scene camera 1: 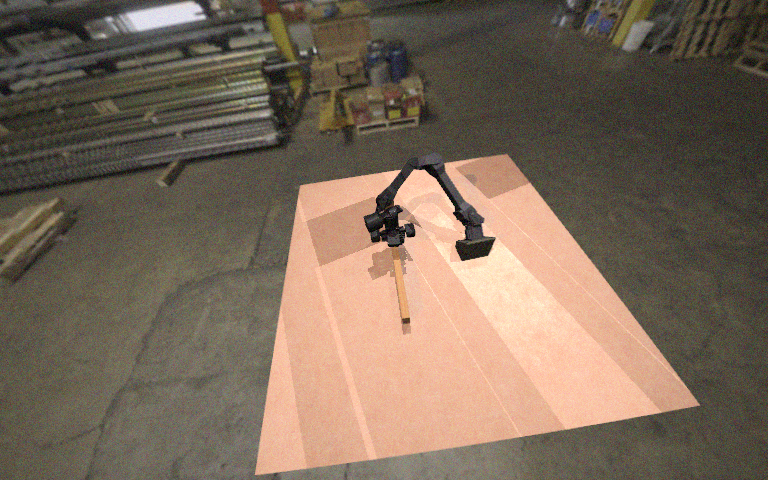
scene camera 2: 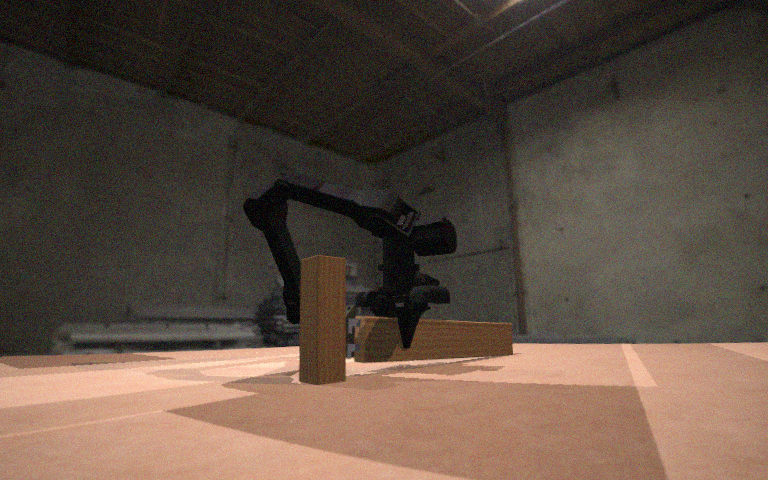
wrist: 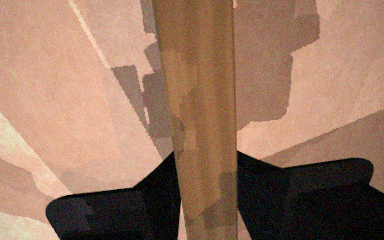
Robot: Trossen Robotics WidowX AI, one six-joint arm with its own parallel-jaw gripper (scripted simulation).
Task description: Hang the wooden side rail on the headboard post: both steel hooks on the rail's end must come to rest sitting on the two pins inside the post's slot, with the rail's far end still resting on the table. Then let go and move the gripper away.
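Note:
A wooden side rail is here in the pictures, and with it a headboard post. The pictures show my gripper too, and in the wrist view I see my gripper as well.

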